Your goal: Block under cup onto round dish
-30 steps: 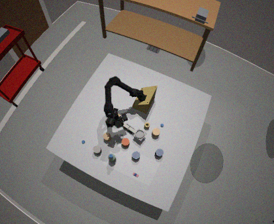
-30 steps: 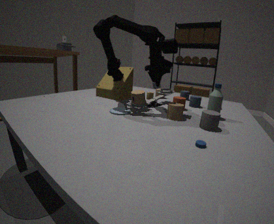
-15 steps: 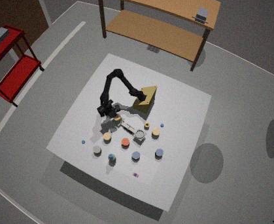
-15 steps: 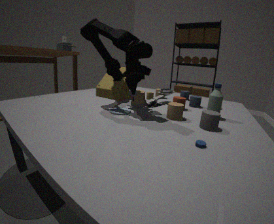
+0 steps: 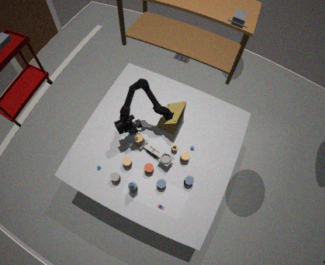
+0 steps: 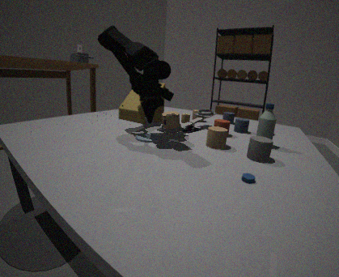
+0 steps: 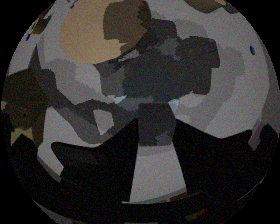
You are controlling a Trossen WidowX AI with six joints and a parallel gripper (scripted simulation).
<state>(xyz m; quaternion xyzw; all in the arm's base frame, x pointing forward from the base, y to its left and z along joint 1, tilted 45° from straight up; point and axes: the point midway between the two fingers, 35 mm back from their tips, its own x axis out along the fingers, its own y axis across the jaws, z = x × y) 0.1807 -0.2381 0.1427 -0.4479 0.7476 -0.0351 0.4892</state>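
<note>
Right now my gripper tip is 60 mm above the round pale-blue dish. The rest, counted from my gripper tip: small tan block (20 mm ahead, 380 mm to the left, 40 mm below); bottle (420 mm ahead, 180 mm to the left, 50 mm above); small balance (100 mm ahead, 220 mm to the left, 20 mm below).
</note>
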